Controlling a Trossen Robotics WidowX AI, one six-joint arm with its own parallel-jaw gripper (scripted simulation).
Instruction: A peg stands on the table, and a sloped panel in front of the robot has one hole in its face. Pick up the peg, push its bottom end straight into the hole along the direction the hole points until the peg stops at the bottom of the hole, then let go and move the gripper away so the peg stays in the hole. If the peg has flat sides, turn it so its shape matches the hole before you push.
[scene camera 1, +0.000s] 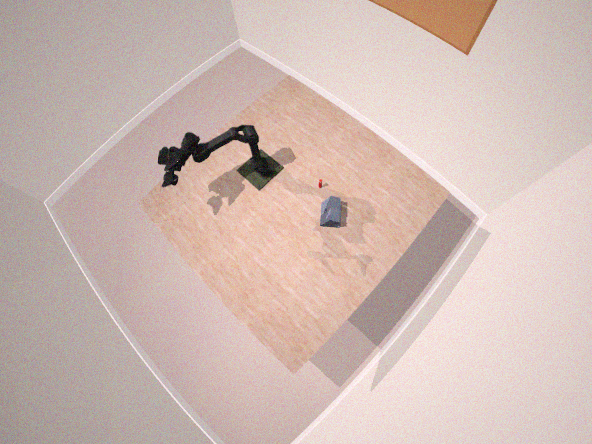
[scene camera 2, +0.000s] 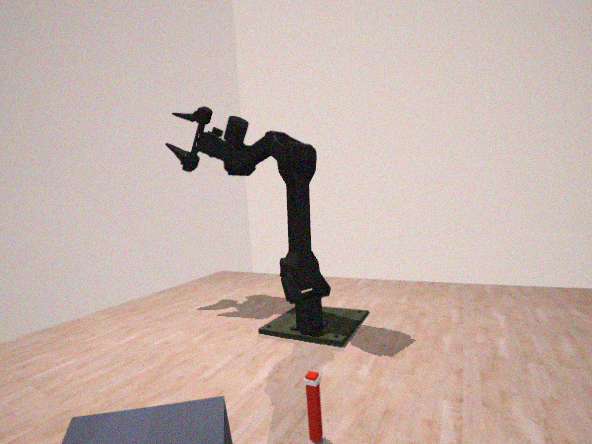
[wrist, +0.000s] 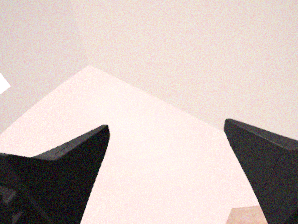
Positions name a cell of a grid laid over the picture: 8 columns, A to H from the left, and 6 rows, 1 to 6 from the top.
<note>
The gripper (scene camera 2: C2) is open and holds nothing.
The gripper also shows in scene camera 1 (scene camera 1: C3) and in the wrist view (wrist: E4).
</note>
